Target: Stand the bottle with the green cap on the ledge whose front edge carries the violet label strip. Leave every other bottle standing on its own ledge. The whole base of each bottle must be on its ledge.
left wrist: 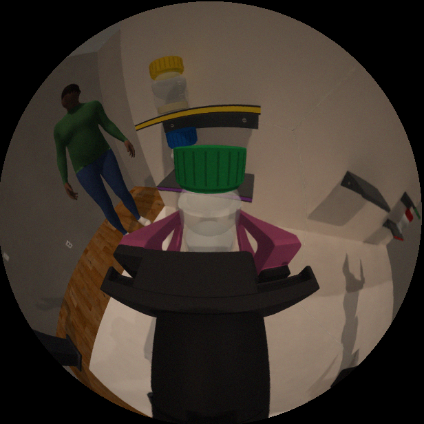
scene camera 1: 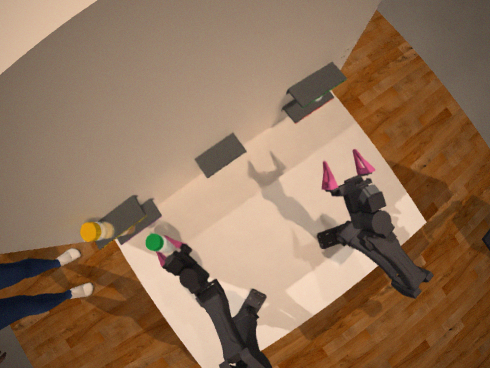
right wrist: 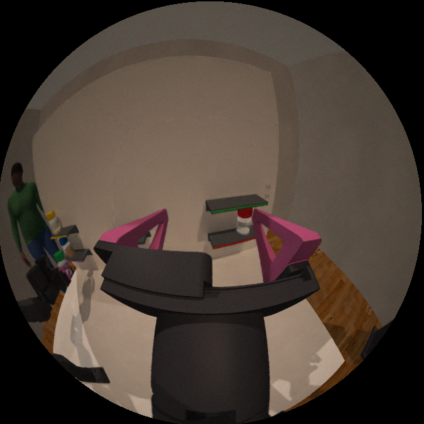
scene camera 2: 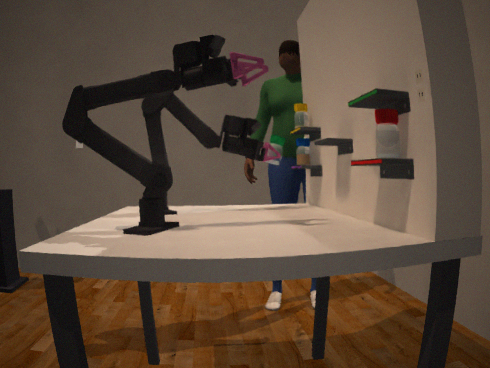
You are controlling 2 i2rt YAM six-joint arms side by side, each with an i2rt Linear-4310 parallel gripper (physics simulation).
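Seen in the pictures: left gripper, fingertip midpoint: (scene camera 2: pixel 276 155); right gripper, fingertip midpoint: (scene camera 1: pixel 339 155) (scene camera 2: pixel 266 65); left arm's base, link origin: (scene camera 1: pixel 248 311); right arm's base, link origin: (scene camera 1: pixel 340 233) (scene camera 2: pixel 152 229).
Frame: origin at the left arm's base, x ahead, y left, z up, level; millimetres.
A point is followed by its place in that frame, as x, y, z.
My left gripper (scene camera 1: pixel 167 250) (scene camera 2: pixel 272 152) {415, -122, 193} is shut on the green-capped bottle (scene camera 1: pixel 155 242) {409, -134, 264} (scene camera 2: pixel 276 145) {398, -146, 229} (left wrist: pixel 210 170) (right wrist: pixel 59 257), holding it upright in the air in front of the violet-strip ledge (left wrist: pixel 246 186) (right wrist: pixel 81 255). The blue-capped bottle (scene camera 2: pixel 303 150) {542, -118, 215} (left wrist: pixel 182 137) (right wrist: pixel 65 245) stands on that ledge at its left part in the left wrist view; its base is hidden there. The yellow-capped bottle (scene camera 1: pixel 91 231) {550, -98, 402} (scene camera 2: pixel 301 116) {543, -114, 349} (left wrist: pixel 170 90) stands on the yellow-strip ledge (scene camera 1: pixel 122 215) {538, -158, 297} (left wrist: pixel 212 121) above. The red-capped bottle (scene camera 2: pixel 387 135) {170, -898, 205} (right wrist: pixel 244 221) stands on the red-strip ledge (scene camera 2: pixel 397 168) {233, -873, 138}. My right gripper (scene camera 1: pixel 345 167) (right wrist: pixel 209 213) is open and empty.
The yellow-strip ledge overhangs the violet-strip one. A bare grey ledge (scene camera 1: pixel 220 155) {373, -484, 227} (scene camera 2: pixel 334 143) {362, -507, 215} (left wrist: pixel 365 189) is on the wall between the two ledge pairs. A green-strip ledge (scene camera 1: pixel 317 84) {202, -839, 297} (scene camera 2: pixel 385 99) {184, -889, 285} (right wrist: pixel 237 202) hangs over the red-capped bottle. A person (scene camera 2: pixel 287 110) (left wrist: pixel 85 145) stands beyond the table.
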